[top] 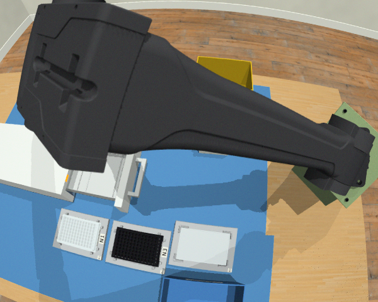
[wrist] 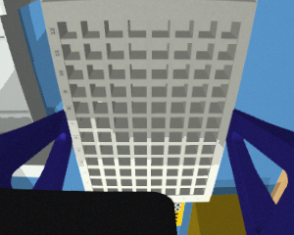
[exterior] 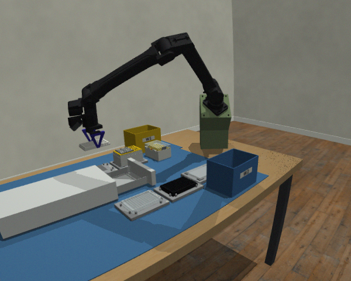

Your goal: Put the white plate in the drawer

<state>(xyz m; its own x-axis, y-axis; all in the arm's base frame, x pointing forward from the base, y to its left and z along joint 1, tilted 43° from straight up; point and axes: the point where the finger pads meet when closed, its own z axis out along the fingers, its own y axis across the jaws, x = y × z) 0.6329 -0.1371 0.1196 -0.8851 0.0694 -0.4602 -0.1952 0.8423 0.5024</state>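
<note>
The drawer is 190 mm to the left of my hand, 120 mm below it and 40 mm behind it. From my hand the other things lie so: yellow tip box: 170 mm behind, 90 mm below, 50 mm to the right; grey nest N2: 140 mm below; white plate: right at my hand.
</note>
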